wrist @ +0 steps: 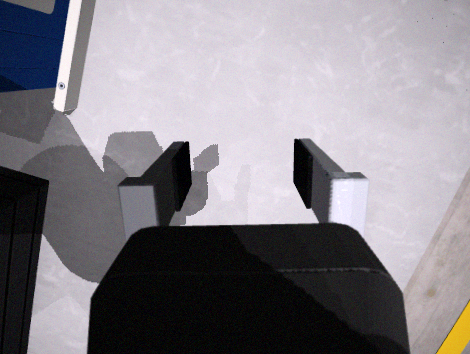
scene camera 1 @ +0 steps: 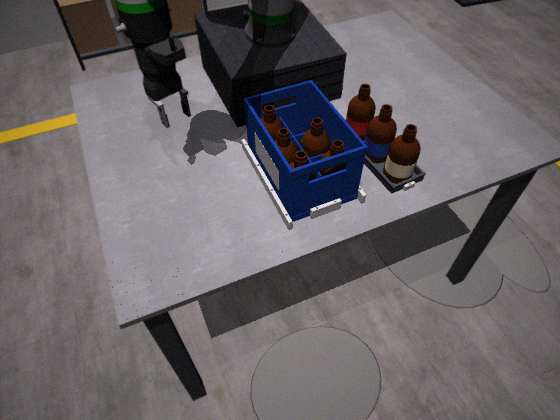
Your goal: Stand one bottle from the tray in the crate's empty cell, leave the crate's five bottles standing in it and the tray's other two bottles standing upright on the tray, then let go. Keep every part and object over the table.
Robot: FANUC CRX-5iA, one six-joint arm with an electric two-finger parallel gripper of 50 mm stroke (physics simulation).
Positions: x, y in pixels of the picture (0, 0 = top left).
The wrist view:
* my gripper: 241, 161
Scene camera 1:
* my gripper: 176, 119
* blue-label bottle: 381, 131
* cream-label bottle: 404, 150
